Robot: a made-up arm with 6 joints.
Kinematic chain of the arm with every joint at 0, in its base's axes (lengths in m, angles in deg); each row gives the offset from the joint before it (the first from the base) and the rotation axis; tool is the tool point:
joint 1: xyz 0 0 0.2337 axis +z
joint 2: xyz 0 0 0 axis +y
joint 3: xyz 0 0 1.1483 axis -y
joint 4: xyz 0 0 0 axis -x
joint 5: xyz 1.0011 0 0 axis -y
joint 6: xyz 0 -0.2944 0 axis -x
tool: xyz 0 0 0
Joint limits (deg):
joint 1: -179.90..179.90
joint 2: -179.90..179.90
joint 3: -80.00..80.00
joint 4: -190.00..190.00
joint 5: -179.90..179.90
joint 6: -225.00..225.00
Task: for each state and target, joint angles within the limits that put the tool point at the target. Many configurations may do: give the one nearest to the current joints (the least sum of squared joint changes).
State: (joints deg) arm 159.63 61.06 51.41 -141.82 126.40 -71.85
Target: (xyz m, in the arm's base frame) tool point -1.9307 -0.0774 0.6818
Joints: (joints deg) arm 175.28 53.87 50.82 -143.30 126.40 -71.85
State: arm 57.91 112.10 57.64 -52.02 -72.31 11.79
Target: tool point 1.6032 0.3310 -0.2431
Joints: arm 18.18 70.03 25.08 -50.87 -72.31 11.79
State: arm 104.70 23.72 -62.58 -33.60 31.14 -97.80
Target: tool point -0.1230 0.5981 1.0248
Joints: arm 125.88 -21.30 -28.52 -31.56 31.14 -97.80
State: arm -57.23 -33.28 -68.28 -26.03 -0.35 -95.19
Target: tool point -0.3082 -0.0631 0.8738
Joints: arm -54.97 -71.53 -52.21 -11.40 -0.35 -95.19
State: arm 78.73 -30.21 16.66 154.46 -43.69 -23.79
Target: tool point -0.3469 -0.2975 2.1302
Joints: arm 75.45 -35.84 29.31 152.46 -43.69 -23.79
